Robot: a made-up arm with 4 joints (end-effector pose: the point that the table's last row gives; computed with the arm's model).
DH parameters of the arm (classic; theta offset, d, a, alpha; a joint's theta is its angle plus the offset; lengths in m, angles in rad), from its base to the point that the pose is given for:
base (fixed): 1.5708 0.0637 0 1.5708
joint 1: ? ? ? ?
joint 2: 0 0.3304 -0.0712 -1.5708
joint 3: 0 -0.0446 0.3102 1.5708
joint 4: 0.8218 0 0.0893 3.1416
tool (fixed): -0.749 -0.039 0 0
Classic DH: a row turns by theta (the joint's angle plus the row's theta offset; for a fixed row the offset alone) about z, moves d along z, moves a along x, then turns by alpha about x.
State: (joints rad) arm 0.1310 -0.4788 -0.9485 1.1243
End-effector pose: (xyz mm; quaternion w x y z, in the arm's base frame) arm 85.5 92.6 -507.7 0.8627 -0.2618 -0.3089 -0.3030
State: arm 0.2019 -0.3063 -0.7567 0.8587
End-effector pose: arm 84.3 187.1 -474.7 0.9206 -0.2168 -0.1766 -0.2726
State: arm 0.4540 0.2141 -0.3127 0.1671
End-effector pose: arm 162.8 383.6 -281.0 0.9801 0.0666 0.0457 -0.1815
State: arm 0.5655 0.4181 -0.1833 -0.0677
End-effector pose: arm 211.6 408.3 -194.9 0.9664 0.1883 0.0696 -0.1605
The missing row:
joint 1: 0 0.0785 -0.0528 1.5708
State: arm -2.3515 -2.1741 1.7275 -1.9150
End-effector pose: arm 220.9 90.1 122.5 0.5818 0.5637 0.5713 0.1318
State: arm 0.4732 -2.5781 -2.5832 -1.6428
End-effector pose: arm 388.6 431.8 -270.1 0.0635 -0.8673 -0.4767 0.1283
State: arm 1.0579 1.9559 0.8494 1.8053
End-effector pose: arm 182.2 112.1 -107.4 0.4472 -0.2145 -0.4111 0.7648
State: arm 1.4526 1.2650 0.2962 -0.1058
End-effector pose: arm 370.1 258.6 57.7 0.5428 0.6350 0.2899 -0.4670
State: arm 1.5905 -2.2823 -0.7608 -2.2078
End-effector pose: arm 60.1 588.5 -168.2 0.1409 0.6737 0.5276 -0.4979
